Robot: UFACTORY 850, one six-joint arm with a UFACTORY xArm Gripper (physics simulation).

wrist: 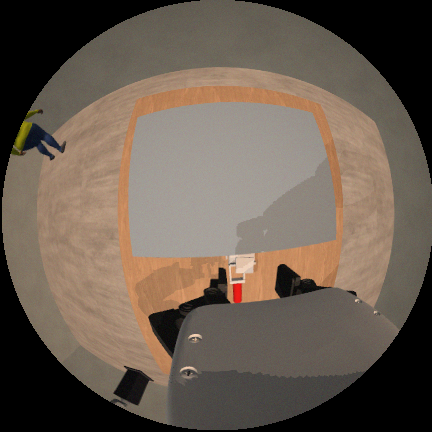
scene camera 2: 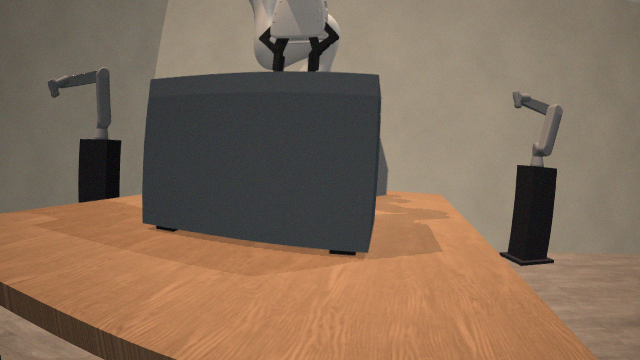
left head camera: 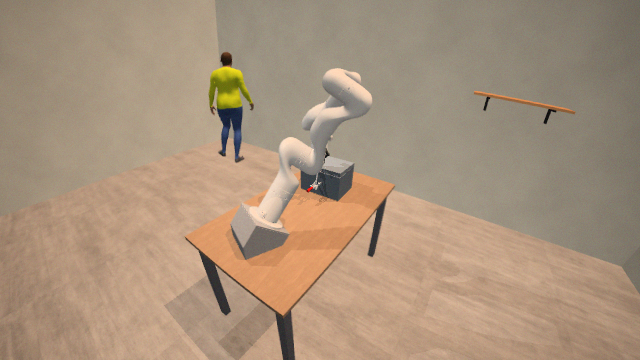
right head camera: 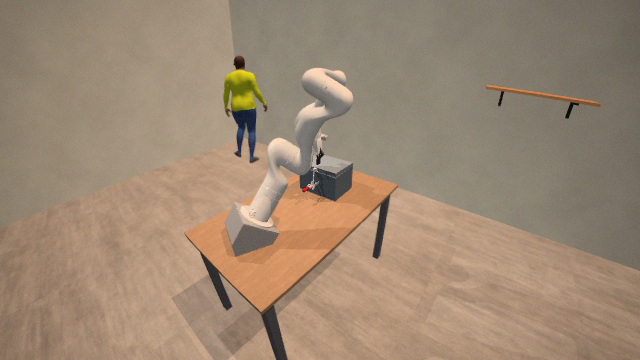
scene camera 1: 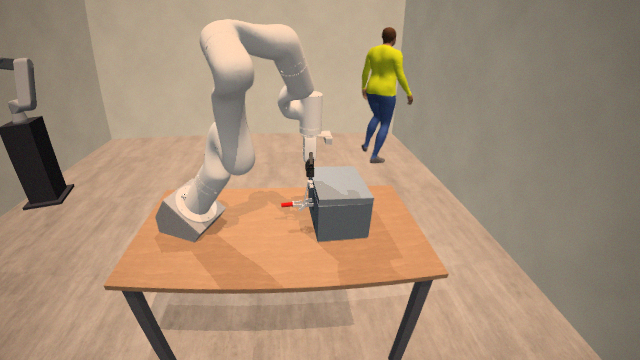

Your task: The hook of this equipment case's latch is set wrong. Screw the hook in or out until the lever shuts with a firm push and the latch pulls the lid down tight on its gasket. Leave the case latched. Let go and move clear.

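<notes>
A grey equipment case (left head camera: 327, 181) (right head camera: 326, 181) (scene camera 1: 344, 220) (scene camera 2: 260, 160) (wrist: 225, 175) stands on the table with its lid down. The latch (scene camera 1: 302, 204) (wrist: 242, 265) is on the side facing the robot base. Its red-tipped lever (left head camera: 311, 188) (right head camera: 306, 188) (scene camera 1: 287, 204) (wrist: 237, 293) sticks out from the case, roughly level. The hook's upper part is pale and shows in the wrist view; its thread is too small to judge. My gripper (scene camera 1: 310, 175) (scene camera 2: 296, 69) (wrist: 251, 279) is open and empty, above the latch beside the lid's edge, its fingers either side of the latch in the wrist view.
The wooden table (left head camera: 320, 270) (right head camera: 280, 280) (scene camera 1: 240, 272) (scene camera 2: 300, 310) carries the arm's grey base (left head camera: 257, 232) (scene camera 1: 185, 220). A person in yellow (left head camera: 227, 90) (right head camera: 242, 92) (scene camera 1: 384, 72) stands on the floor behind. Other arms on black pedestals (scene camera 1: 34, 162) (scene camera 2: 533, 215) stand away from the table.
</notes>
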